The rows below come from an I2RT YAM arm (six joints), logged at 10 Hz.
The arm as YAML. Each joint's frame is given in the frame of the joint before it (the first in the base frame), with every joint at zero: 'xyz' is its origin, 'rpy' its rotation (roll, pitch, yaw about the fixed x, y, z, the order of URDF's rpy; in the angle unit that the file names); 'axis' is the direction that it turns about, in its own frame. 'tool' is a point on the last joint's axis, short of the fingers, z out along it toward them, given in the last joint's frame.
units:
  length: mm
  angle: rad
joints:
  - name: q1
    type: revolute
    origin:
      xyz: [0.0, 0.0, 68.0]
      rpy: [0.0, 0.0, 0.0]
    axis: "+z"
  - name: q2
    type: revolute
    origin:
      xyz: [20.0, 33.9, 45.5]
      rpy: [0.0, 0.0, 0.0]
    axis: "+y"
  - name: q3
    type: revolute
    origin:
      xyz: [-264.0, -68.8, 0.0]
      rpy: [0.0, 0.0, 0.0]
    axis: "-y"
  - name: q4
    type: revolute
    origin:
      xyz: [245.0, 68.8, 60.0]
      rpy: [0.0, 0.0, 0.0]
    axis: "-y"
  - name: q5
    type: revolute
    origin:
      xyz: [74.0, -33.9, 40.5]
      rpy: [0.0, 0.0, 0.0]
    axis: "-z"
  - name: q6
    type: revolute
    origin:
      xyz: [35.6, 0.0, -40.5]
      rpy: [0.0, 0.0, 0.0]
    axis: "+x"
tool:
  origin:
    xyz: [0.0, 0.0, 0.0]
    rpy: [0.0, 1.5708, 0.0]
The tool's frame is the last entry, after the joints.
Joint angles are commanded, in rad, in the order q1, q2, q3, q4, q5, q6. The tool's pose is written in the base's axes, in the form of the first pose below.
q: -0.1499, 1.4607, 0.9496, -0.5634, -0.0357, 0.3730
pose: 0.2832, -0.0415, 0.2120, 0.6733, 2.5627, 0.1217
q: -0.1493, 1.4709, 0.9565, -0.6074, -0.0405, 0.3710
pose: 0.2811, -0.0408, 0.2092, 0.6817, 2.6096, 0.1224
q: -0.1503, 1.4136, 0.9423, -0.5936, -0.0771, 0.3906
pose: 0.2745, -0.0388, 0.2207, 0.6806, 2.5536, 0.1831
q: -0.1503, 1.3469, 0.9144, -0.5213, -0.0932, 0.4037
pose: 0.2697, -0.0375, 0.2334, 0.6563, 2.4462, 0.2191
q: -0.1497, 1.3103, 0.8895, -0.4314, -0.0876, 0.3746
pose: 0.2696, -0.0375, 0.2409, 0.5909, 2.3564, 0.2082
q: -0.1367, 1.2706, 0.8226, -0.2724, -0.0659, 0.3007
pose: 0.2688, -0.0346, 0.2414, 0.4643, 2.2470, 0.1605
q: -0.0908, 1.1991, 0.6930, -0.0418, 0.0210, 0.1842
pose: 0.2599, -0.0244, 0.2361, 0.3028, 2.0970, 0.0333
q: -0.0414, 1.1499, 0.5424, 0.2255, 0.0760, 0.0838
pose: 0.2488, -0.0130, 0.2231, 0.1721, 1.9443, -0.0462
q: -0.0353, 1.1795, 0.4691, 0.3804, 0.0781, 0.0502
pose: 0.2475, -0.0115, 0.2078, 0.1342, 1.8955, -0.0641
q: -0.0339, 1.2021, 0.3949, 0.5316, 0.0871, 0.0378
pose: 0.2427, -0.0113, 0.1945, 0.1269, 1.8417, -0.0777
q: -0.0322, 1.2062, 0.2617, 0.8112, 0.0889, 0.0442
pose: 0.2264, -0.0105, 0.1823, 0.1312, 1.6990, -0.0668
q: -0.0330, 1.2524, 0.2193, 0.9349, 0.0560, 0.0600
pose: 0.2232, -0.0094, 0.1738, 0.1199, 1.6646, -0.0263
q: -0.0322, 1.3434, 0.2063, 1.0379, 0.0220, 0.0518
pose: 0.2268, -0.0081, 0.1627, 0.0867, 1.6677, -0.0036
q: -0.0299, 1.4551, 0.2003, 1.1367, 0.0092, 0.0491
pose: 0.2314, -0.0072, 0.1486, 0.0736, 1.6873, 0.0066
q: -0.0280, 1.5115, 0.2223, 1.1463, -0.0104, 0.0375
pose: 0.2385, -0.0063, 0.1428, 0.0484, 1.7130, 0.0160
